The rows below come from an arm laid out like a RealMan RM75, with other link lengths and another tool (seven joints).
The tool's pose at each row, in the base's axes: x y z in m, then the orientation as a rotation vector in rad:
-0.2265, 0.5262, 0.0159, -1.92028, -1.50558, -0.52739
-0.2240, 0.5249, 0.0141, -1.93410, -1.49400, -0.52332
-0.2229, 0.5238, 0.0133, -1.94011, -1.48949, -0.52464
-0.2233, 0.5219, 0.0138, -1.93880, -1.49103, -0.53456
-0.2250, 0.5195, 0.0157, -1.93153, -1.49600, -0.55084
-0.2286, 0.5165, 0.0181, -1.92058, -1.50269, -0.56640
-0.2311, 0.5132, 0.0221, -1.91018, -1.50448, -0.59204
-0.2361, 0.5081, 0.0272, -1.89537, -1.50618, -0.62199
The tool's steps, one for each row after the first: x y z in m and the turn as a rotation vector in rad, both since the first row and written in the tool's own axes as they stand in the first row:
-0.0014, 0.0030, 0.0002, -0.00499, -0.00288, 0.01294
-0.0024, 0.0044, 0.0000, -0.00900, -0.00300, 0.01736
-0.0036, 0.0042, -0.0017, -0.01392, 0.00140, 0.01322
-0.0045, 0.0025, -0.0046, -0.01899, 0.00992, 0.00326
-0.0060, -0.0011, -0.0081, -0.02154, 0.01902, -0.00878
-0.0064, -0.0040, -0.0131, -0.02935, 0.03481, -0.02030
-0.0080, -0.0092, -0.0200, -0.03682, 0.05464, -0.03442

